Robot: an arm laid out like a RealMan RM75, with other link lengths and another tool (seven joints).
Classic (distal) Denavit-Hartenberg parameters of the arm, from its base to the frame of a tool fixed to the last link. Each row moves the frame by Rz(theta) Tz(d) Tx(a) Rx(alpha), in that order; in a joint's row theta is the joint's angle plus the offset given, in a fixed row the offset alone. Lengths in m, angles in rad.
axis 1: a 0; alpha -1.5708; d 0.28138; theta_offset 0
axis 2: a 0; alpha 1.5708; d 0; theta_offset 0
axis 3: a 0; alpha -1.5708; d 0.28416; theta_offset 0
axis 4: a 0; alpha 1.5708; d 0; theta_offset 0
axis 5: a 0; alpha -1.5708; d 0.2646; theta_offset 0
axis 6: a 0; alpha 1.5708; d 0; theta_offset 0
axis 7: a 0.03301; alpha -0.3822; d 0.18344; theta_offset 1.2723
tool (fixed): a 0; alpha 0; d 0.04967; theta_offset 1.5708
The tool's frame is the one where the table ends.
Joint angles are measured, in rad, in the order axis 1, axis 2, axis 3, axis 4, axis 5, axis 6, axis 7. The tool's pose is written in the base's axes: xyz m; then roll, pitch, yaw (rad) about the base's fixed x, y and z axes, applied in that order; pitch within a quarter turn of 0, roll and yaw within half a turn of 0. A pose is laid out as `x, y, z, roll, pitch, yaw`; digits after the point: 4 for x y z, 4 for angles.
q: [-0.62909 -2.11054 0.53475 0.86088 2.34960 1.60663 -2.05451]
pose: -0.2592, 0.4112, -0.0225, -3.0570, -0.0158, -1.8859
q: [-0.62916 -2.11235 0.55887 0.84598 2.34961 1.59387 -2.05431]
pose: -0.2592, 0.4095, -0.0303, -3.0593, -0.0351, -1.8880
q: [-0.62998 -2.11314 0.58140 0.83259 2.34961 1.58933 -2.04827]
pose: -0.2586, 0.4064, -0.0371, -3.0598, -0.0571, -1.8986
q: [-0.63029 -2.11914 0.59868 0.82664 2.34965 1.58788 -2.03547]
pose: -0.2568, 0.4029, -0.0438, -3.0591, -0.0742, -1.9168
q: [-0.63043 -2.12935 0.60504 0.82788 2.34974 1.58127 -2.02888]
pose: -0.2546, 0.4018, -0.0491, -3.0583, -0.0767, -1.9254
